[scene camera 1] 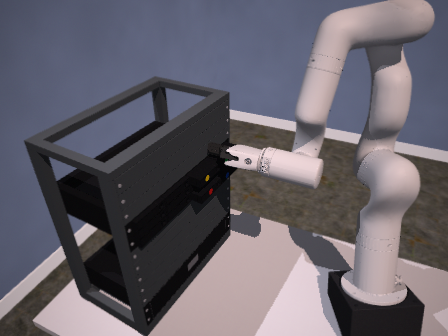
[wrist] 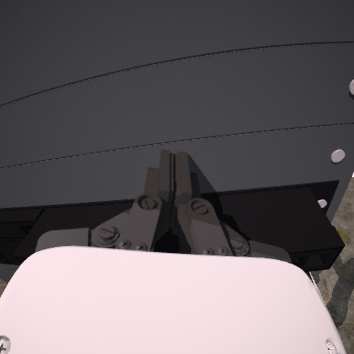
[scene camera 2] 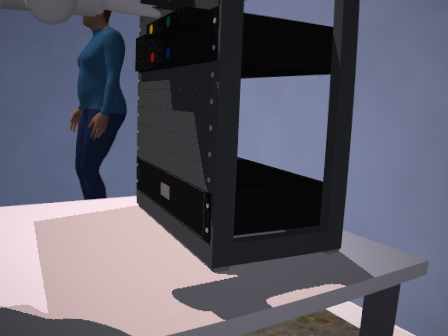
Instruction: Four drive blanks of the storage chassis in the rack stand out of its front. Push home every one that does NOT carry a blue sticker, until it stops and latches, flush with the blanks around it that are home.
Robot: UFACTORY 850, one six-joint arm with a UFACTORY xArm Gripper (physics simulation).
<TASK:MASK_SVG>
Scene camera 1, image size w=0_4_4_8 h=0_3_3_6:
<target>gripper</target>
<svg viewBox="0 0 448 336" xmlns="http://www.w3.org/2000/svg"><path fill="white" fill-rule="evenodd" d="M208 143L208 154L230 159L224 163L226 166L257 171L261 174L260 162L267 148L261 150L245 145L230 147L213 142Z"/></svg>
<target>rack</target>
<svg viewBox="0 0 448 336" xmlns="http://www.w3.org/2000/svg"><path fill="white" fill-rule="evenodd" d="M156 76L24 140L80 296L137 330L143 336L150 334L231 235L230 176L238 169L224 164L230 159L220 158L220 156L207 153L208 143L211 142L230 147L236 145L230 143L229 92ZM67 214L112 235L113 238L83 263ZM49 157L77 169L56 181ZM152 91L155 121L97 157L90 158L53 144L59 139ZM169 121L165 88L206 97Z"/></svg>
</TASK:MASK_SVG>
